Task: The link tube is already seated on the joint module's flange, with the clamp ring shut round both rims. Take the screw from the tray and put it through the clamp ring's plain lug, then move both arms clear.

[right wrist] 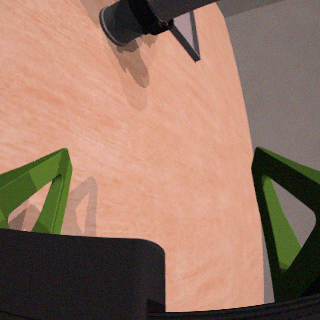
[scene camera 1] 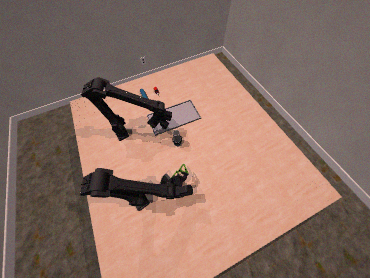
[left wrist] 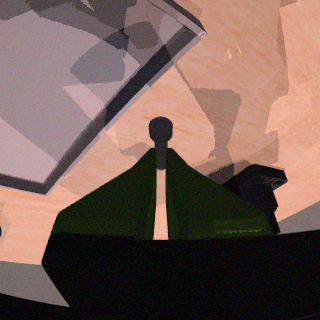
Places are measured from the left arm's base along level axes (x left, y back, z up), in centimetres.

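Pixels of known places: left gripper, fingertip midpoint: (scene camera 1: 151, 126) (left wrist: 160, 158); right gripper, fingertip midpoint: (right wrist: 161, 157) (scene camera 1: 180, 167); left arm's base at its link origin: (scene camera 1: 121, 133) (left wrist: 239, 187); right arm's base at its link origin: (scene camera 1: 140, 199).
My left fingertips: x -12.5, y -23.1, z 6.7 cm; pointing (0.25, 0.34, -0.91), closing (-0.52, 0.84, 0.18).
For each thing: its top centre in the pictures, then the offset to it from my left fingertips. "spot": a spot on its surface instead. Level surfaces: height alone.
- grey screw at its top centre: (left wrist: 162, 156) dx -0.9, dy -0.6, dz +0.6 cm
- tray at its top centre: (scene camera 1: 173, 116) dx +2.5, dy -21.5, dz -5.1 cm
- tube assembly at its top centre: (scene camera 1: 176, 132) dx -20.9, dy -11.1, dz +9.3 cm
- module's round end at a spot on its surface: (right wrist: 119, 24) spot: dx -23.1, dy -9.4, dz -4.4 cm
- black clamp ring at a spot on its surface: (right wrist: 144, 16) spot: dx -24.0, dy -9.3, dz -0.8 cm
- grey link tube at a spot on its surface: (right wrist: 180, 5) spot: dx -23.4, dy -10.7, dz +3.3 cm
- blue-handled tool at a spot on its surface: (scene camera 1: 143, 93) spot: dx +38.4, dy -10.7, dz -2.6 cm
- red tool at its top centre: (scene camera 1: 156, 90) dx +35.8, dy -22.8, dz -3.3 cm
- table at its surface level: dz -6.8 cm
The grey screw (left wrist: 161, 131) is held head up at the fingertips of my left gripper (left wrist: 160, 158) (scene camera 1: 159, 122), which is shut on it, above the table just outside the tray (scene camera 1: 188, 112) (left wrist: 30, 145) (right wrist: 194, 42). The dark joint module and tube assembly (scene camera 1: 177, 138) stands near the tray's front edge. In the right wrist view the module's round end (right wrist: 119, 24), the black clamp ring (right wrist: 144, 16) and part of the grey link tube (right wrist: 180, 5) show; the plain lug's hole cannot be made out. My right gripper (right wrist: 161, 157) (scene camera 1: 181, 171) is open and empty, apart from the assembly.
A blue-handled tool (scene camera 1: 143, 93) and a red tool (scene camera 1: 156, 90) lie behind the tray. A black angular part (left wrist: 256, 187) shows right of the left fingers; I cannot tell what it is. Grey walls stand beyond the table (scene camera 1: 260, 185).
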